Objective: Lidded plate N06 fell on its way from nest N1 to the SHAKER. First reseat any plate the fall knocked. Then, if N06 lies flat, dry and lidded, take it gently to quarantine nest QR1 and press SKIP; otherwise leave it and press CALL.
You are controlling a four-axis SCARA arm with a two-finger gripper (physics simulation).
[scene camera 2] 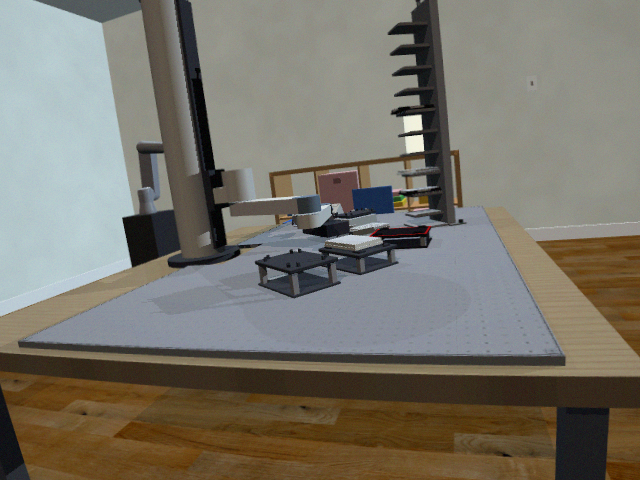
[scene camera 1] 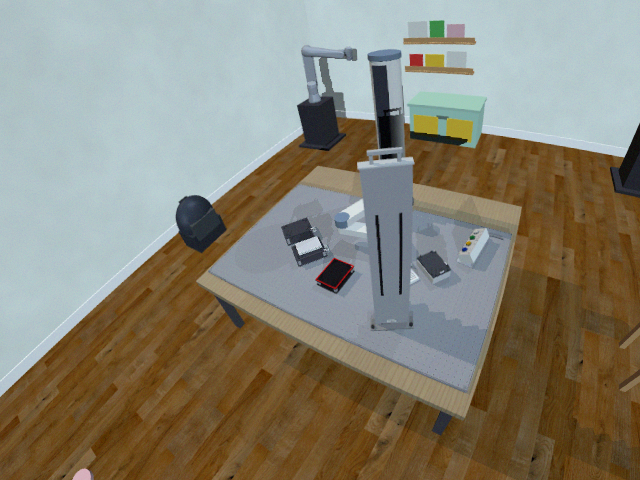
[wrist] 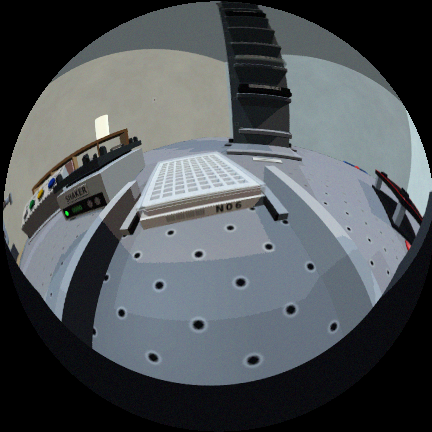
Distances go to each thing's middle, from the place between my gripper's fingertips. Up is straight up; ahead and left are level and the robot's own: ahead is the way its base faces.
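With the white well plate (wrist: 180,215), my gripper is 20 mm short of it and 30 mm to the right of it. The dark shaker (scene camera 1: 431,264) is 20 mm above my hand, 60 mm behind it and 150 mm to the left of it. Going by their middles, the white well plate is the nearest to my gripper of the things named here.
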